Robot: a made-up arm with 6 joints. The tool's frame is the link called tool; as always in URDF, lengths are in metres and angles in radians. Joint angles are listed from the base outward. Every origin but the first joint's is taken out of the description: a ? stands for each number. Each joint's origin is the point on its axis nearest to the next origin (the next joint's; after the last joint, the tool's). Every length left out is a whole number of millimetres.
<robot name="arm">
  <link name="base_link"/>
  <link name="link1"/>
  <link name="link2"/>
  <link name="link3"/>
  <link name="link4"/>
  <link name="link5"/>
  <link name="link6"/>
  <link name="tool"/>
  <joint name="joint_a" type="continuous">
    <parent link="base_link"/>
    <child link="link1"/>
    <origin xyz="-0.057 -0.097 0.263" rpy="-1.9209 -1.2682 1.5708"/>
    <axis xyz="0 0 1"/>
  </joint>
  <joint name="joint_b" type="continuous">
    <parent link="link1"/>
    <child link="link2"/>
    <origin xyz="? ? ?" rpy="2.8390 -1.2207 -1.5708"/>
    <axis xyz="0 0 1"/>
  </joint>
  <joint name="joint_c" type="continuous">
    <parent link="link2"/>
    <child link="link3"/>
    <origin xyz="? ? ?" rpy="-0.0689 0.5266 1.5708"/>
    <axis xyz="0 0 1"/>
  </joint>
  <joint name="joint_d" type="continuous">
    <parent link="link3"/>
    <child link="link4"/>
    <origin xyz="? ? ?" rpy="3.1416 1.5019 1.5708"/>
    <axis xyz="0 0 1"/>
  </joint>
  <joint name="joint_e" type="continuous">
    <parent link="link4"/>
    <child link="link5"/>
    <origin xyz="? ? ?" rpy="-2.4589 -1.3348 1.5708"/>
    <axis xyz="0 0 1"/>
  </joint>
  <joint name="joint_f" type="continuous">
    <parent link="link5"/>
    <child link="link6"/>
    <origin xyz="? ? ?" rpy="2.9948 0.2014 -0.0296"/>
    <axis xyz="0 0 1"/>
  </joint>
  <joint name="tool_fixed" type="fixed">
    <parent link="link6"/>
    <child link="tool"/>
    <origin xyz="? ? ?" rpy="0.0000 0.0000 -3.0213"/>
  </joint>
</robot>
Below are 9 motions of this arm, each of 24 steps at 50 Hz.
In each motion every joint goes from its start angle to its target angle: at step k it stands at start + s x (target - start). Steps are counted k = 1, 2, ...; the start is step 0. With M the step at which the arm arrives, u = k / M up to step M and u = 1 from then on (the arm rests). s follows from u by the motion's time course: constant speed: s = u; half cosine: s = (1 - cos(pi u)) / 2; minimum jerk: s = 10 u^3 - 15 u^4 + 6 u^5.
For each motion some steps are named. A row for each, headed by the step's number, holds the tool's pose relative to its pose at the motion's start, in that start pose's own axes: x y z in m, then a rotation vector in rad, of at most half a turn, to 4 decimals.
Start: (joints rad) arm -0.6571 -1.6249 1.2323 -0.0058 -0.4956 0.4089
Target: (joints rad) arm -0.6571 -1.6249 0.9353 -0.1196 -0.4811 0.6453
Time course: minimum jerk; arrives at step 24
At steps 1, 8, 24:
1: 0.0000 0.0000 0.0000 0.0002 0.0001 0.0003
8: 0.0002 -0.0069 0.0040 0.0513 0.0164 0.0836
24: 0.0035 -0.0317 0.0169 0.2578 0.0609 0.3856

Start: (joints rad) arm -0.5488 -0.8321 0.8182 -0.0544 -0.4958 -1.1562
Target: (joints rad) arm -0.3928 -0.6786 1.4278 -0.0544 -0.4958 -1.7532
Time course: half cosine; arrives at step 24
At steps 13, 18, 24:
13: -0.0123 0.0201 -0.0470 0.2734 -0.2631 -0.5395
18: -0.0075 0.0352 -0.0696 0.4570 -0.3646 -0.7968
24: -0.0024 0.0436 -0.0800 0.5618 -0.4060 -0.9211

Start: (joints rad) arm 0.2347 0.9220 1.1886 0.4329 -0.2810 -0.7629
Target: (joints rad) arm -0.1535 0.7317 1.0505 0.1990 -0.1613 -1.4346
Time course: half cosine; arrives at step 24
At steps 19, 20, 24:
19: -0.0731 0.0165 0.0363 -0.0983 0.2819 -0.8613
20: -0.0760 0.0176 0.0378 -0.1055 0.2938 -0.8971
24: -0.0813 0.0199 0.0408 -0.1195 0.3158 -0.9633

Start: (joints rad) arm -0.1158 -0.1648 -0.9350 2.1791 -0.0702 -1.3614
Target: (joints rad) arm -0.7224 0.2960 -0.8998 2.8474 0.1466 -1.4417
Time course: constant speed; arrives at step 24
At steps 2, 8, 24:
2: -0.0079 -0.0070 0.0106 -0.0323 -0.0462 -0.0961
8: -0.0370 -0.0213 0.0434 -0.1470 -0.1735 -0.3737
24: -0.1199 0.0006 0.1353 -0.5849 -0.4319 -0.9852

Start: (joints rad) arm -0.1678 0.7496 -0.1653 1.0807 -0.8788 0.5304
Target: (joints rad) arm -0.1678 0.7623 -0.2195 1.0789 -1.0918 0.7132
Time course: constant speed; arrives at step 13
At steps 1, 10, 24:
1: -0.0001 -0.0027 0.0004 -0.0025 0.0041 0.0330
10: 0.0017 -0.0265 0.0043 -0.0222 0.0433 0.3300
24: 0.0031 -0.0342 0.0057 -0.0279 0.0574 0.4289

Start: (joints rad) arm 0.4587 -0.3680 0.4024 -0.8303 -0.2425 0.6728
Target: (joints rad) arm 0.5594 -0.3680 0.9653 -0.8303 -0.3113 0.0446
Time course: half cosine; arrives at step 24
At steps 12, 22, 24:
12: 0.0044 -0.0254 -0.0291 -0.2145 -0.1628 -0.2126
22: 0.0156 -0.0584 -0.0481 -0.3751 -0.3728 -0.3975
24: 0.0161 -0.0597 -0.0485 -0.3798 -0.3811 -0.4036

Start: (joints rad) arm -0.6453 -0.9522 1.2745 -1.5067 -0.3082 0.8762
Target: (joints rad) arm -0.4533 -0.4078 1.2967 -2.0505 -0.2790 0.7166
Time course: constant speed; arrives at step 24
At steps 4, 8, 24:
4: 0.0033 -0.0206 -0.0218 0.0170 -0.1070 0.0567
8: 0.0100 -0.0404 -0.0420 0.0468 -0.2092 0.1166
24: 0.0628 -0.0997 -0.1052 0.2886 -0.5519 0.3755

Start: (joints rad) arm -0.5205 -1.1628 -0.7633 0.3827 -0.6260 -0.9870
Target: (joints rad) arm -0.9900 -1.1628 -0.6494 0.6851 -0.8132 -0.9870
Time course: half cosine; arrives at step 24
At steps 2, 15, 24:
2: 0.0018 -0.0002 0.0015 -0.0065 -0.0096 0.0052
15: 0.0564 0.0042 0.0694 -0.2697 -0.3843 0.1810
24: 0.0698 0.0122 0.1035 -0.3919 -0.5532 0.2397

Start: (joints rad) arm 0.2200 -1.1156 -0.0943 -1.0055 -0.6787 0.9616
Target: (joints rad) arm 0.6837 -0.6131 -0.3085 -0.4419 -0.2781 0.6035
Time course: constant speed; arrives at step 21
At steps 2, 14, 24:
2: -0.0028 0.0074 0.0119 -0.0321 0.0589 -0.0849
14: 0.0062 0.0650 0.0815 -0.3047 0.3929 -0.6138
24: 0.0330 0.1045 0.1141 -0.5300 0.5692 -0.9222

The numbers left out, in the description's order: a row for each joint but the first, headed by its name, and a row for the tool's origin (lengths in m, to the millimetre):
joint_b: -0.055 -0.036 0.000
joint_c: -0.051 0.044 0.000
joint_d: -0.033 -0.101 0.000
joint_e: -0.106 -0.001 0.000
joint_f: 0.058 -0.064 0.000
tool: 0.016 0.000 0.000

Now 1 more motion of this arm.
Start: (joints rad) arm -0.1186 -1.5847 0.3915 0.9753 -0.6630 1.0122
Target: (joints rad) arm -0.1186 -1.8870 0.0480 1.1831 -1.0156 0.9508
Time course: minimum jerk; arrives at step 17
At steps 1, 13, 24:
1: -0.0002 -0.0002 0.0001 0.0003 0.0008 0.0016
13: -0.0321 -0.1391 0.0606 0.0944 0.3430 0.8043
24: -0.0285 -0.1530 0.0649 0.0989 0.3736 0.8834

